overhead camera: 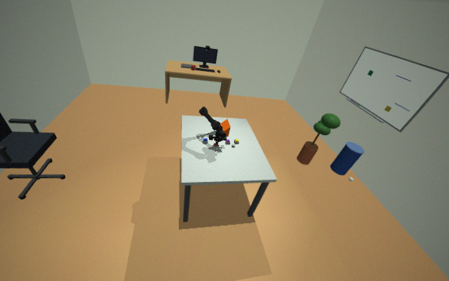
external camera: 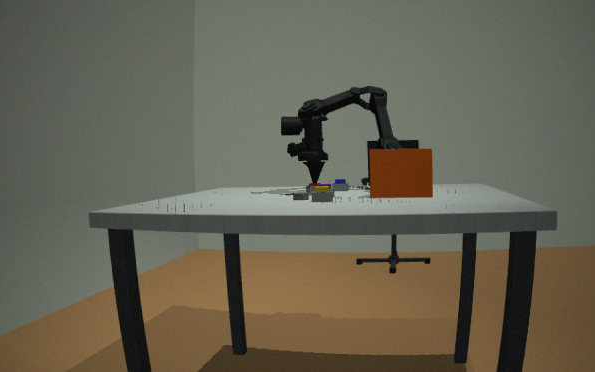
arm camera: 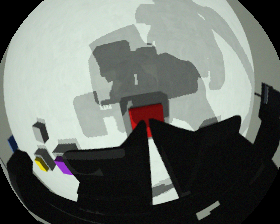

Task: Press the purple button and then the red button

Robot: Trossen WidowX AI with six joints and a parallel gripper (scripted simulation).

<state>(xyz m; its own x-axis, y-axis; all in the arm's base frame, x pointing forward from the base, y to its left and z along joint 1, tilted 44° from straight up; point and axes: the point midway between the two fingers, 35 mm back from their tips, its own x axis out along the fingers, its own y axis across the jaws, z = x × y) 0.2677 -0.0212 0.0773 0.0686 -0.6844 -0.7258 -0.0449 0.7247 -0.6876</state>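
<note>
The red button lies 10 mm below my gripper tip. From my gripper tip the other things lie so: blue button (60 mm behind, 120 mm to the right); small grey block (10 mm behind, 200 mm to the left, 20 mm below); purple button (60 mm behind, 140 mm to the left).
</note>
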